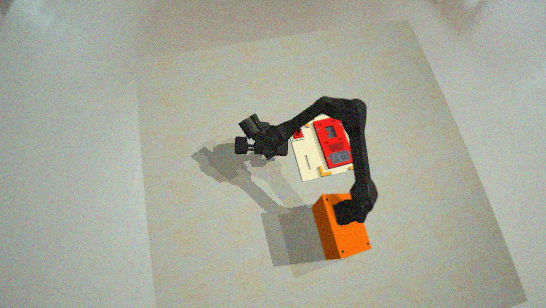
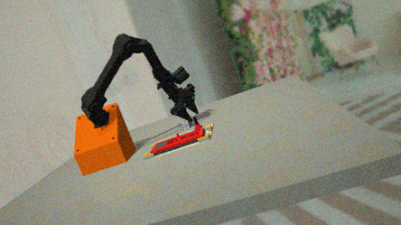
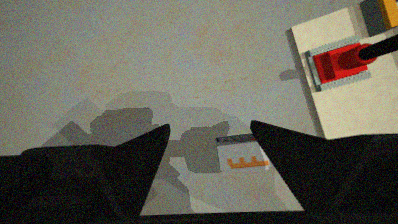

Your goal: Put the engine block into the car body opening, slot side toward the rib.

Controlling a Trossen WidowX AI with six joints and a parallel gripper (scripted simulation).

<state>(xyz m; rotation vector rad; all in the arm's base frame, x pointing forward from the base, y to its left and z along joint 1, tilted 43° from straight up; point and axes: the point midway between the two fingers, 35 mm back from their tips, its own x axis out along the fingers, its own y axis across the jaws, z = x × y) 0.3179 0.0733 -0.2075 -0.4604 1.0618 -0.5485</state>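
Now: gripper tip 4 cm past the engine block, 2 cm to the left of it and 2 cm above it. The rest, counted from my gripper tip: cream base plate: 2 cm behind, 26 cm to the right, 2 cm below; then black peg: 4 cm ahead, 16 cm to the right.
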